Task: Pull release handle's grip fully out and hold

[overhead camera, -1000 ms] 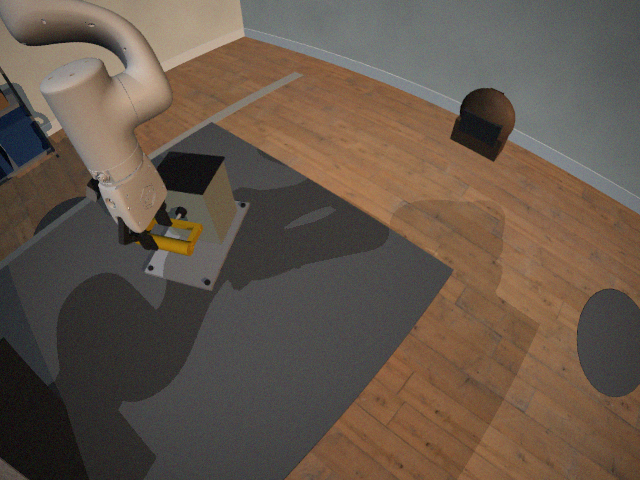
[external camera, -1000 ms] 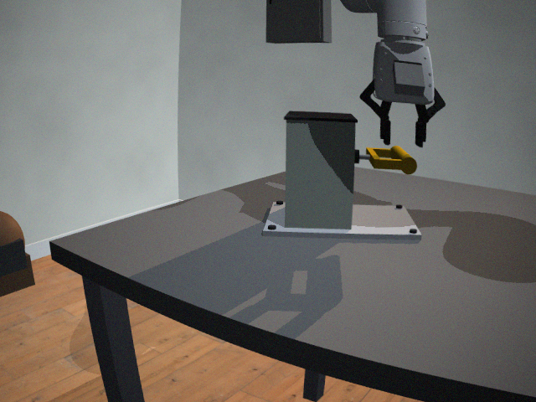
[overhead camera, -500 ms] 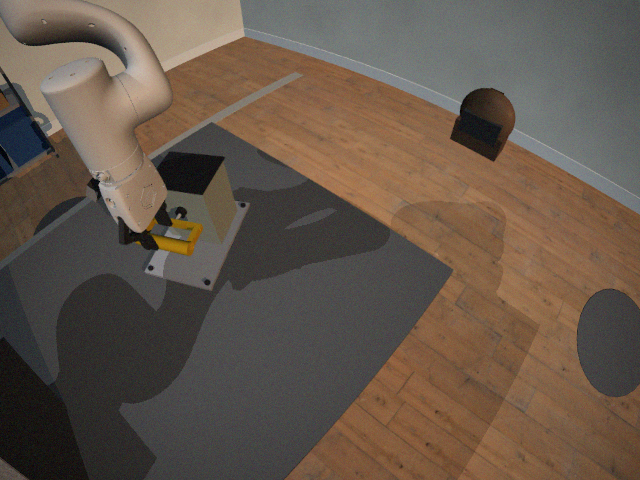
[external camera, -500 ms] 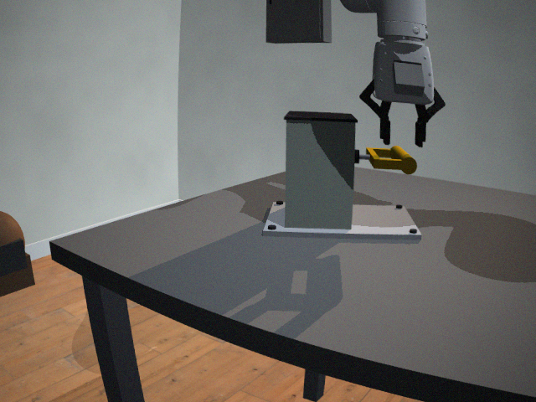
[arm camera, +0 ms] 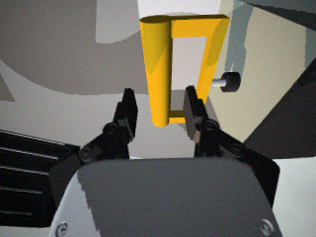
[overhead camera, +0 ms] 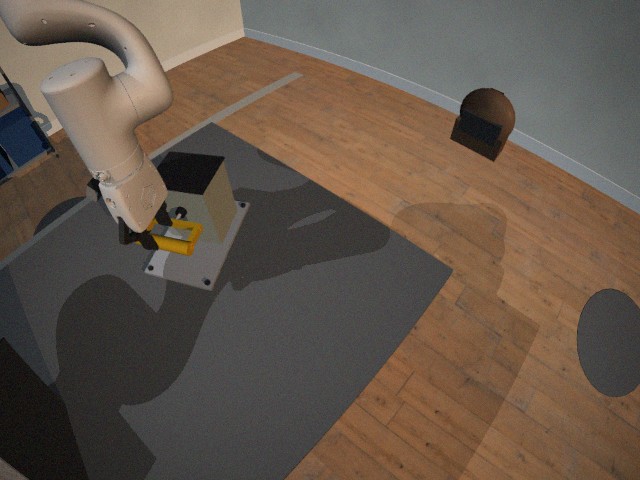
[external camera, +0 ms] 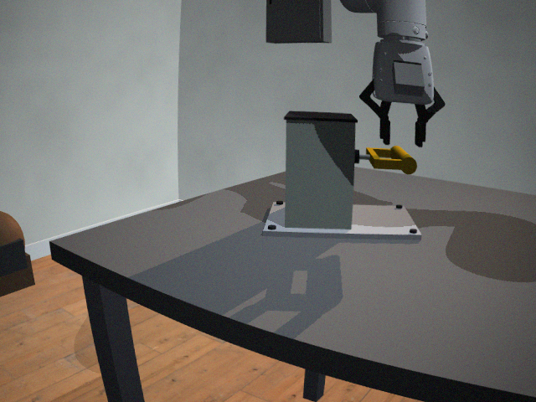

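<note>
My gripper is now 14 cm above the grey base plate, 8 cm short of it and 6 cm to the right of it.
</note>
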